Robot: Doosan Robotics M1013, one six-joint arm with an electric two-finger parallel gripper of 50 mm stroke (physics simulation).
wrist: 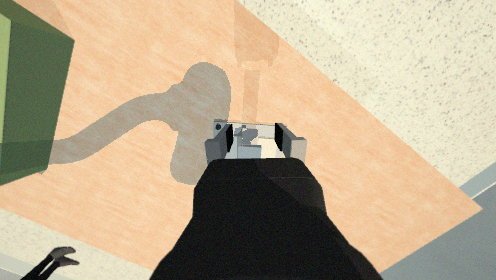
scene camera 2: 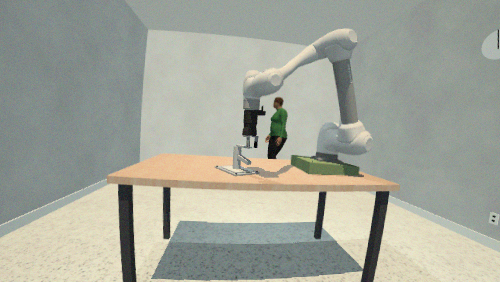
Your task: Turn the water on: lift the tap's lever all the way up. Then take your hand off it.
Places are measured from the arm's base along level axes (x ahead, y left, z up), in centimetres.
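Pixels of known places: gripper, fingertip midpoint: [wrist: 253,132] [scene camera 2: 251,147]; arm's base, link origin: [scene camera 2: 325,160].
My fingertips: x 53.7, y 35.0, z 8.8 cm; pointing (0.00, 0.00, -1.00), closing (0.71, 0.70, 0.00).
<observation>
Ahead of a thing's pixels: the offset from my fingertips to its top centre. "spot": to the spot under its first point. Level surfaces: height alone.
The grey tap @(spot: dx +8.7, dy -8.8, dz -8.2 cm) [scene camera 2: 236,159] stands upright on a pale base plate @(spot: dx +2.1, dy -2.7, dz -14.2 cm) [scene camera 2: 246,172] [wrist: 267,128]. Its thin lever @(dx +4.8, dy -6.4, dz +0.3 cm) [scene camera 2: 244,146] juts from the top toward the robot's base and looks about level, above the slanting spout @(dx +4.2, dy -5.7, dz -5.4 cm) [scene camera 2: 244,160]. My gripper [scene camera 2: 252,142] [wrist: 253,132] points down at the lever's free end, its two fingers wide apart. The lever's tip is close to the fingertips in the scene view; whether it touches them cannot be told. In the wrist view, grey tap parts show between the fingers, and the black gripper body hides the rest of the tap.
The wooden table @(dz -15.3 cm) [scene camera 2: 175,172] [wrist: 350,200] carries the tap and the green base block [scene camera 2: 325,166] [wrist: 37,90] of the arm, to the right in the scene view. A person in a green top [scene camera 2: 279,124] stands behind the table. The arm's shadow falls beside the tap.
</observation>
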